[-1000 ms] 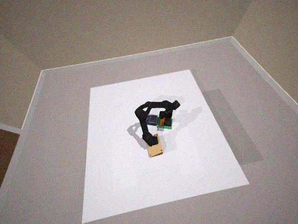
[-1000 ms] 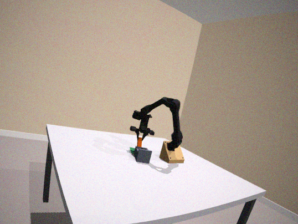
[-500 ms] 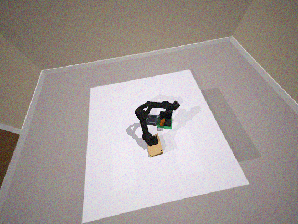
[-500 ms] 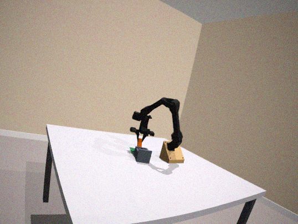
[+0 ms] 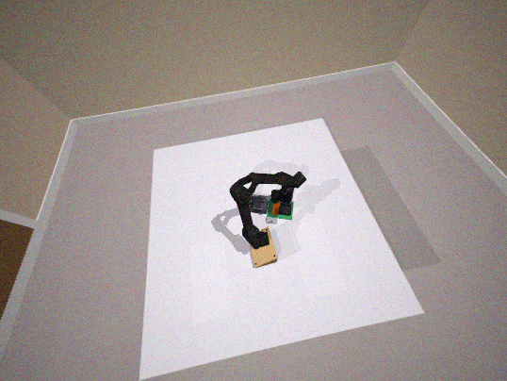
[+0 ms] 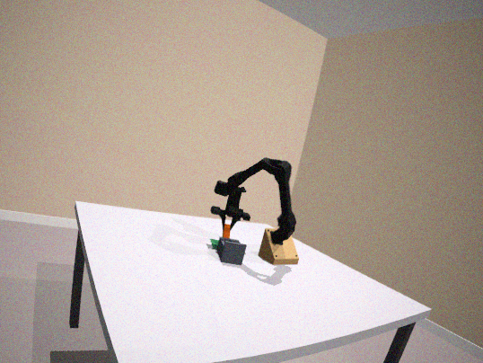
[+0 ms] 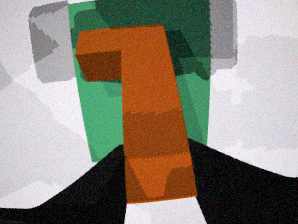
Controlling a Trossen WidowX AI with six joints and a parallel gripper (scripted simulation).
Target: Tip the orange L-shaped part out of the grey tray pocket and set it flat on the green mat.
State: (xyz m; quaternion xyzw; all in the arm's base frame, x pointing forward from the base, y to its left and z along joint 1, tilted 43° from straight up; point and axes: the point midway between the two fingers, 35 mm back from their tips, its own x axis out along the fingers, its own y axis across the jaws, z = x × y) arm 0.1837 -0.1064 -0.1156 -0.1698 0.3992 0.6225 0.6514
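My gripper tip is 30 mm to the right of the orange L-shaped part and 30 mm above it. From my gripper tip the other things lie so: green mat (90 mm below, 20 mm to the left, 10 mm ahead).
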